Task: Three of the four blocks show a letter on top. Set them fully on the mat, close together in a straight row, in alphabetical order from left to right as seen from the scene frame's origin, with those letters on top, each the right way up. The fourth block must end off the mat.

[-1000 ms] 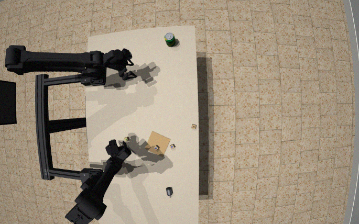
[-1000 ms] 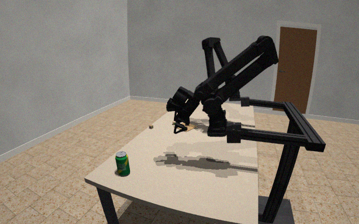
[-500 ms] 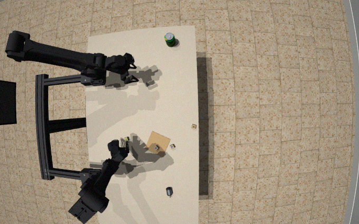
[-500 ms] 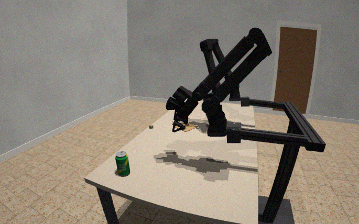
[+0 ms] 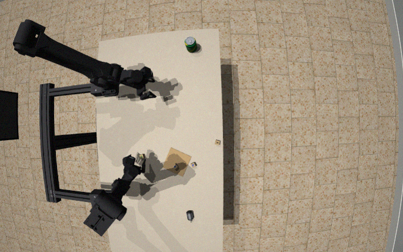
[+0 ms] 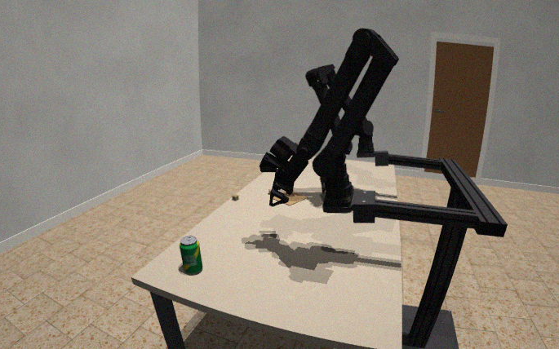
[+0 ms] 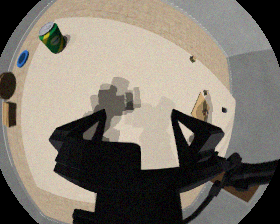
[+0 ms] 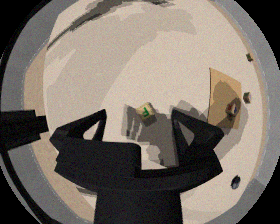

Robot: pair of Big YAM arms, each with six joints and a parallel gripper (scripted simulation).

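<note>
My right hand is 230 mm short of the tan mat, 20 mm to the left of it and 70 mm above it. Also, from my right hand: small dark object 330 mm ahead, 380 mm to the right, 50 mm below; green can 290 mm ahead, 700 mm to the left, 10 mm below.
</note>
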